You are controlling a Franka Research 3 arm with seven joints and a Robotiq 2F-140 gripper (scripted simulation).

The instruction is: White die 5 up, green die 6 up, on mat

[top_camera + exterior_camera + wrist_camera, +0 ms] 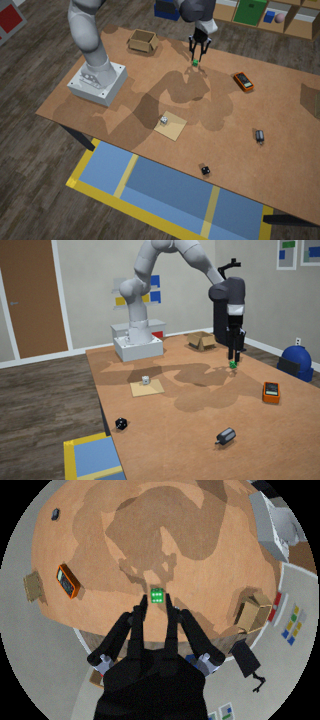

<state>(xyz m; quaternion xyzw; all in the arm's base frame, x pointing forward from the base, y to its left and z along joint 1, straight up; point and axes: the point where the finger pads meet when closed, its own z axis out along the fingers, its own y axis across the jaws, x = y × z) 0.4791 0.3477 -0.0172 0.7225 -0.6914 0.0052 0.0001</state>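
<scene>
Now: the green die 60 mm below my hand. Round my hand: orange multimeter (320 mm ahead, 70 mm to the right, 50 mm below); then cardboard box (400 mm behind, 60 mm to the left, 30 mm below); then white die (60 mm behind, 480 mm to the right, 50 mm below).
</scene>
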